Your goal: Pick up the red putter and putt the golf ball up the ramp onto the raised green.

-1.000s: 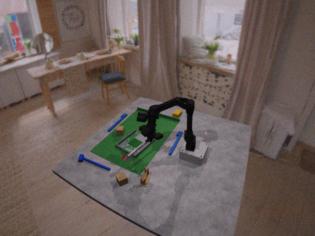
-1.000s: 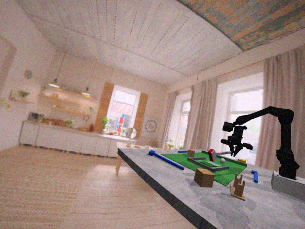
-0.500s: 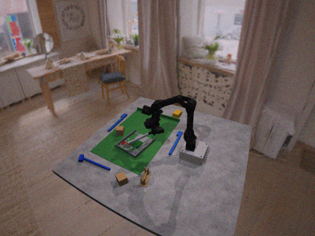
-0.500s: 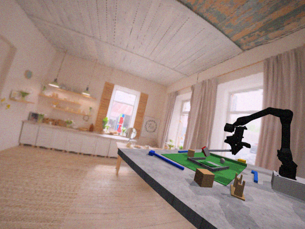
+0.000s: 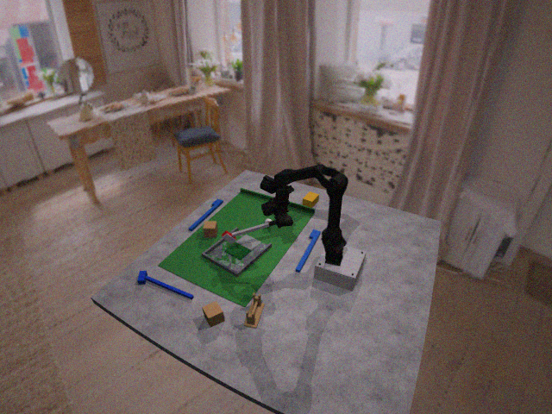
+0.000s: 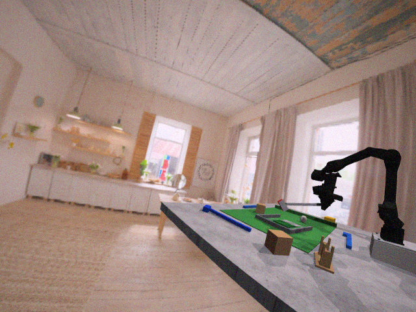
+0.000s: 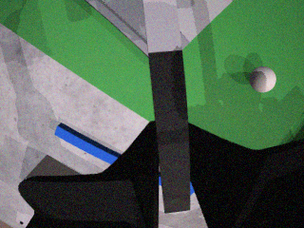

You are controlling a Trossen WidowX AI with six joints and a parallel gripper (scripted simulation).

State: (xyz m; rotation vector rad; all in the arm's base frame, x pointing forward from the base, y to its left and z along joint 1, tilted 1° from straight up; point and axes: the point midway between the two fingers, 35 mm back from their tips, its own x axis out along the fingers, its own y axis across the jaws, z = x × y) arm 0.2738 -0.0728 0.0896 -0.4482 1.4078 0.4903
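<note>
Right now my gripper tip is 90 mm short of the red putter, 70 mm to the right of it and 10 mm below it. Round my gripper tip: wooden stand (400 mm to the left, 100 mm below, 50 mm behind); white golf ball (140 mm to the right, 110 mm below, 110 mm ahead); yellow cube (430 mm to the right, 110 mm below, 40 mm behind).
</note>
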